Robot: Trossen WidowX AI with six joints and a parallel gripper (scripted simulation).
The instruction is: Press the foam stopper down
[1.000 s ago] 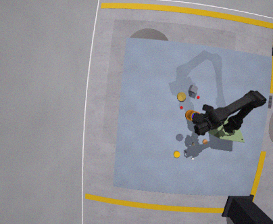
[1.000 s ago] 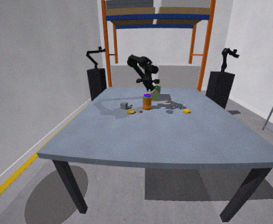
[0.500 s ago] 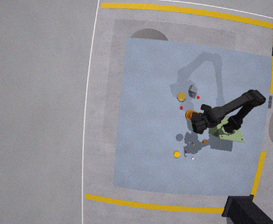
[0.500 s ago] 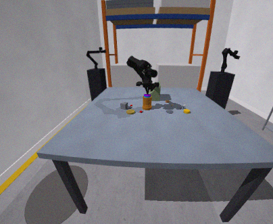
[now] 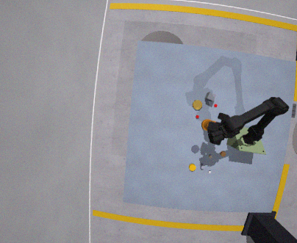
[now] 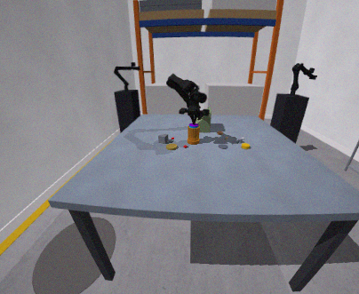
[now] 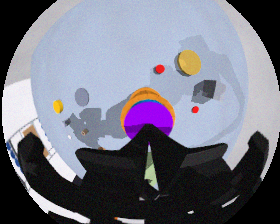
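The purple foam stopper lies 5 cm below my hand. The rest, counted from my hand: grey disc (20 cm to the left, 16 cm below, 5 cm ahead); grey cube (20 cm to the right, 14 cm below, 2 cm ahead); small piece (20 cm to the left, 17 cm behind, 15 cm below).
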